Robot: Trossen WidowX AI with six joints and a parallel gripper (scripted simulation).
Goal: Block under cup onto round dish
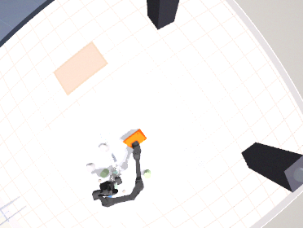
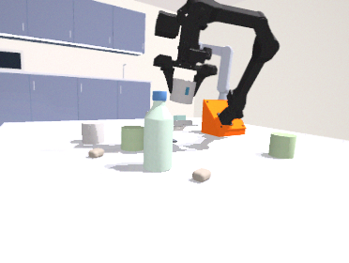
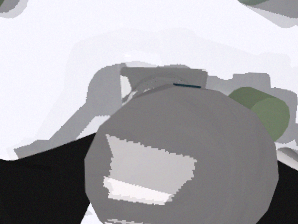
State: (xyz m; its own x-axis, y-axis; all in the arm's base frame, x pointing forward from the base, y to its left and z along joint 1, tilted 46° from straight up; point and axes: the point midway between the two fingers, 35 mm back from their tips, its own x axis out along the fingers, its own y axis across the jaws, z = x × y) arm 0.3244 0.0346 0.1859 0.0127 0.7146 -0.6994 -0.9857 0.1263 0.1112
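The grey balance beam lies 14 cm to the right of my gripper tip, 13 cm below it and 1 cm behind it. The rest, counted from my gripper tip: tall pale green bottle: 14 cm to the left, 14 cm ahead, 5 cm below; then pale grey cup: 2 cm to the left, 1 cm above.
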